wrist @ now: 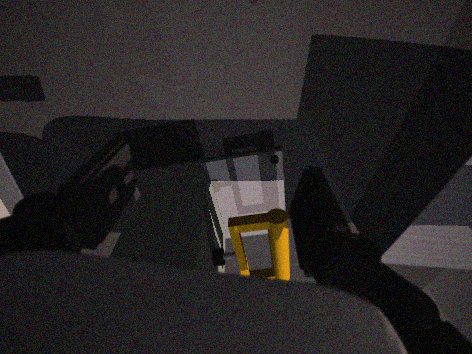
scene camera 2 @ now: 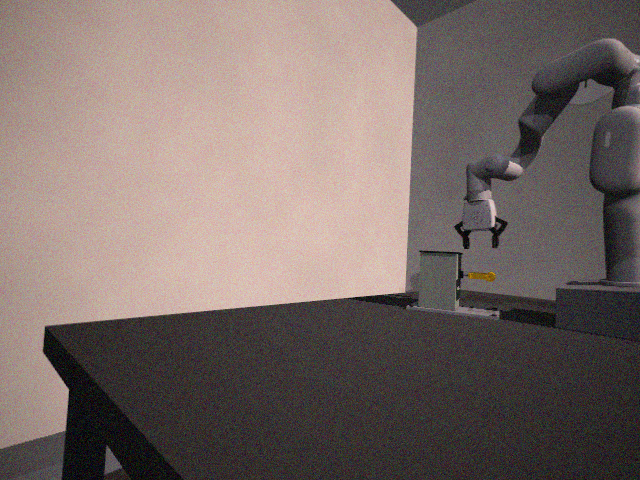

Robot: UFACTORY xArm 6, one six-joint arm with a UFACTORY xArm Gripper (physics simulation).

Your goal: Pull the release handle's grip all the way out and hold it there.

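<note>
The release handle's yellow grip (scene camera 2: 481, 275) (wrist: 280, 250) sticks out from the right side of the upright grey-green housing (scene camera 2: 438, 281) (wrist: 165, 220) in the scene view, with a short thin rod between them. In the wrist view the grip is a yellow loop, its lower part hidden by the gripper body. My gripper (scene camera 2: 480, 246) (wrist: 215, 177) is open and empty, pointing down. It hangs above the grip, apart from it, its fingertips slightly above the housing's top. In the wrist view the housing's dark top lies between the fingers, nearer the left one, and the grip nearer the right one.
The housing stands on a light base plate (scene camera 2: 478, 311) (wrist: 272, 192) at the far side of the dark table (scene camera 2: 310, 387). The grey block (scene camera 2: 594, 310) under the arm's base is to the right. A pale wall (scene camera 2: 206, 155) rises behind the table at the left.
</note>
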